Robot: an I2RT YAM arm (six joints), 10 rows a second.
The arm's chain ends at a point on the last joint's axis. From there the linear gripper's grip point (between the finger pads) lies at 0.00 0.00 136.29 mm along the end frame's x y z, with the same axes.
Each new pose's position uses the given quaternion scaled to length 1; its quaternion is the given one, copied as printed.
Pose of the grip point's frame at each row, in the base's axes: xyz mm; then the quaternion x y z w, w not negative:
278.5 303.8 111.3 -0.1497 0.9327 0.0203 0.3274
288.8 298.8 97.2 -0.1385 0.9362 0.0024 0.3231
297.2 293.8 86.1 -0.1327 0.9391 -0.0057 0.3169
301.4 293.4 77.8 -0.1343 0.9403 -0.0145 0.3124
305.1 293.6 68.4 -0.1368 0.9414 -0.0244 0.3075
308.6 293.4 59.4 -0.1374 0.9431 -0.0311 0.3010
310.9 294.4 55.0 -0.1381 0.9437 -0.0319 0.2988
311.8 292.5 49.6 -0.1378 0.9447 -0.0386 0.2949
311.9 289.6 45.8 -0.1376 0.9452 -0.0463 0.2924
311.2 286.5 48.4 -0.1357 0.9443 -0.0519 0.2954
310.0 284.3 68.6 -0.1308 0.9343 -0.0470 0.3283
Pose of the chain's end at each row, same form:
196.1 285.3 218.3 -0.1497 0.9327 0.0203 0.3274
206.4 286.0 205.0 -0.1385 0.9362 0.0024 0.3231
215.9 283.8 195.0 -0.1327 0.9391 -0.0057 0.3169
220.8 285.7 187.4 -0.1343 0.9403 -0.0145 0.3124
225.3 288.4 178.8 -0.1368 0.9414 -0.0244 0.3075
230.0 290.1 170.7 -0.1374 0.9431 -0.0311 0.3010
232.8 291.4 166.7 -0.1381 0.9437 -0.0319 0.2988
234.4 291.4 161.8 -0.1378 0.9447 -0.0386 0.2949
234.8 290.6 158.2 -0.1376 0.9452 -0.0463 0.2924
233.3 288.9 160.2 -0.1357 0.9443 -0.0519 0.2954
224.7 284.6 174.9 -0.1308 0.9343 -0.0470 0.3283

